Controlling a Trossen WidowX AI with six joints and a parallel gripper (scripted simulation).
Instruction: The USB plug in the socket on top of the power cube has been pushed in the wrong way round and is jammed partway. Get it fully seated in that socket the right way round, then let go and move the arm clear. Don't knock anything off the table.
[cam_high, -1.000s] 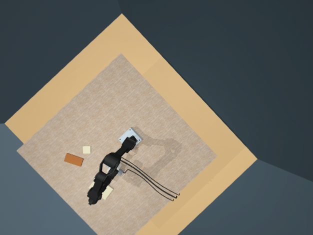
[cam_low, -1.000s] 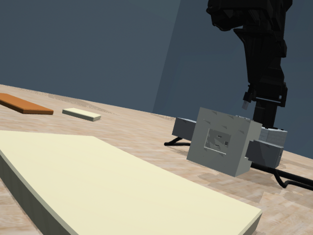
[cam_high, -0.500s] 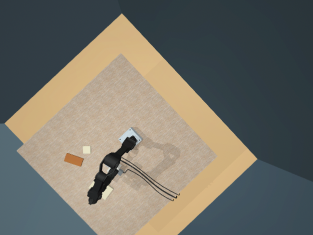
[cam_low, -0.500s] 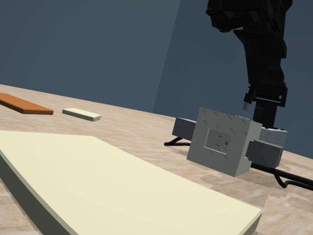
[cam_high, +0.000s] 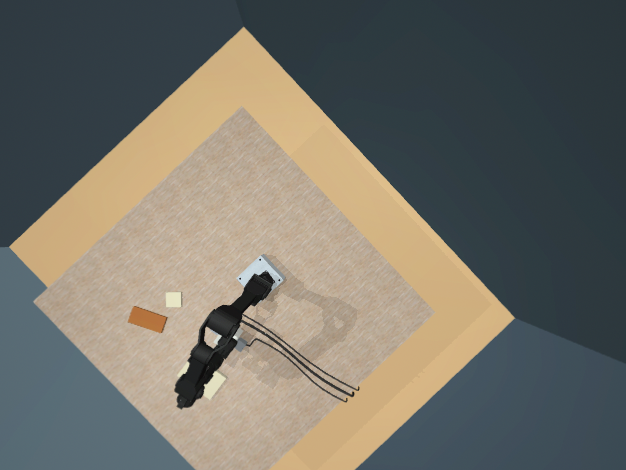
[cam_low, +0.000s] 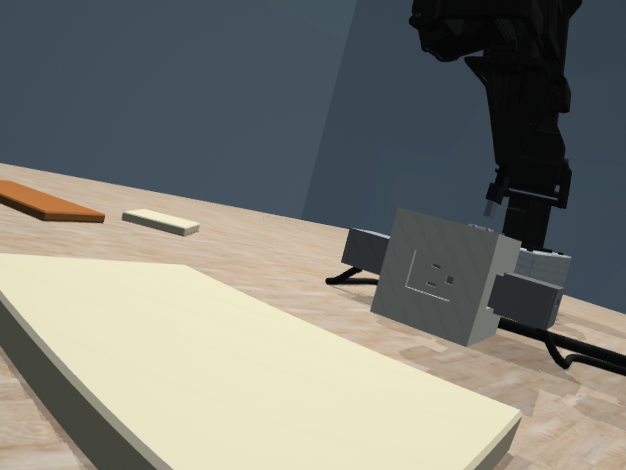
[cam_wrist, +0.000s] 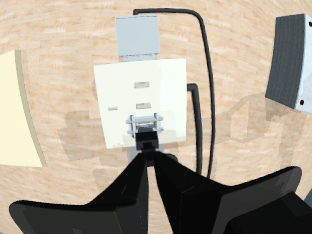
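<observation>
The dark USB plug lies 2 cm below my gripper tip. The rest, counted from my gripper tip: large cream slab 23 cm ahead, 12 cm below, 6 cm to the left; orange slab 30 cm to the right, 27 cm ahead, 12 cm below; small cream tile 30 cm to the right, 12 cm below, 12 cm ahead.
</observation>
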